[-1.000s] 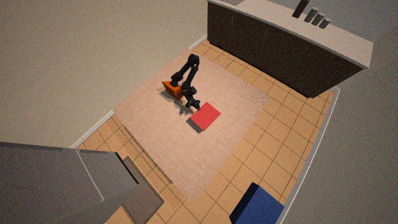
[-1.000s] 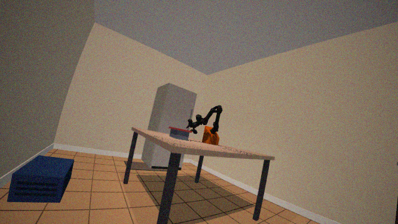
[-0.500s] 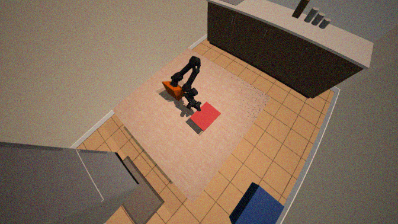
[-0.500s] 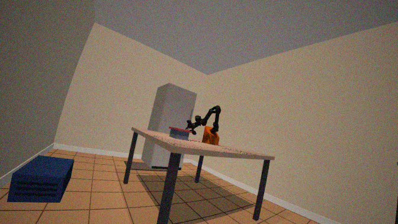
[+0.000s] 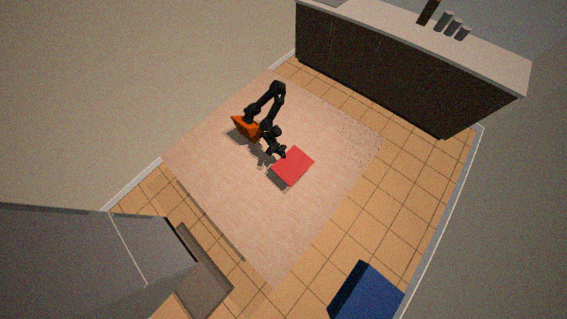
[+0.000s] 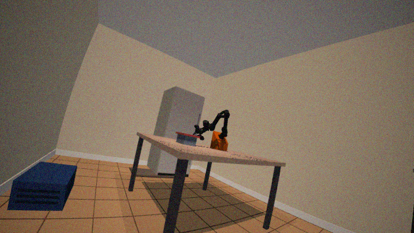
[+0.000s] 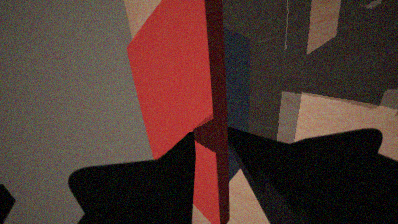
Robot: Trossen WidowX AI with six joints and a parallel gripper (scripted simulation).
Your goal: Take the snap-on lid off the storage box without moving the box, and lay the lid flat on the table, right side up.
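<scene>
My gripper tip is now 8 cm short of the red lid and 1 cm below it. Also, from my gripper tip: storage box 8 cm ahead, 5 cm below.
</scene>
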